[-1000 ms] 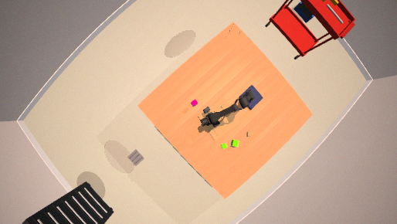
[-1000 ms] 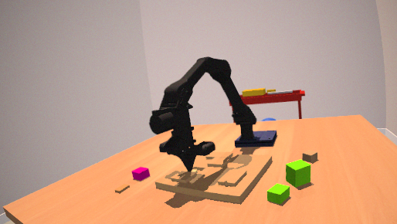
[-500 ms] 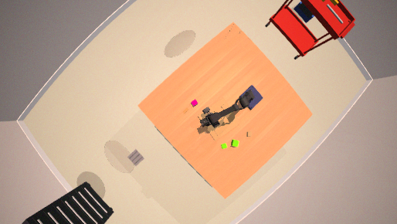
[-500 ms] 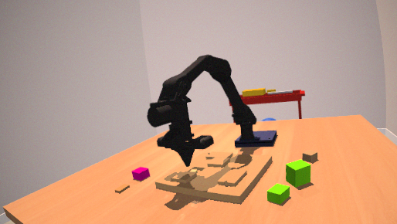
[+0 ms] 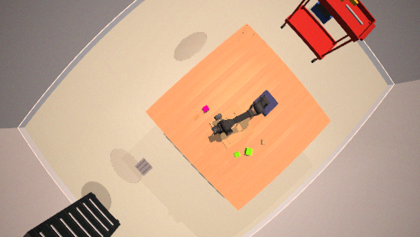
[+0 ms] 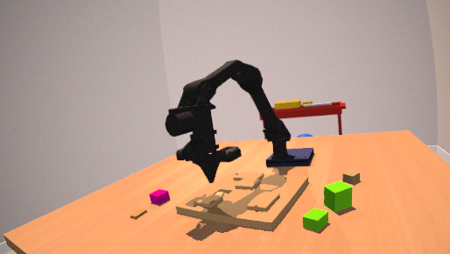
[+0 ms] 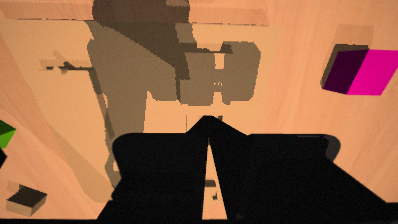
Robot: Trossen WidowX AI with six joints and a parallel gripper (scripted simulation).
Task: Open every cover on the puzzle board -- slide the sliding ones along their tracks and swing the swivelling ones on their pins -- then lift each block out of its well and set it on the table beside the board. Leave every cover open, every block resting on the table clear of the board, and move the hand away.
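Right now my gripper tip is 80 mm to the right of the tan puzzle board, 50 mm past it and 50 mm above it. From my gripper tip the other things lie so: magenta block 200 mm to the right, 50 mm below, 20 mm behind; small green block 280 mm to the left, 140 mm ahead, 60 mm below; large green block 340 mm to the left, 50 mm ahead, 40 mm below.
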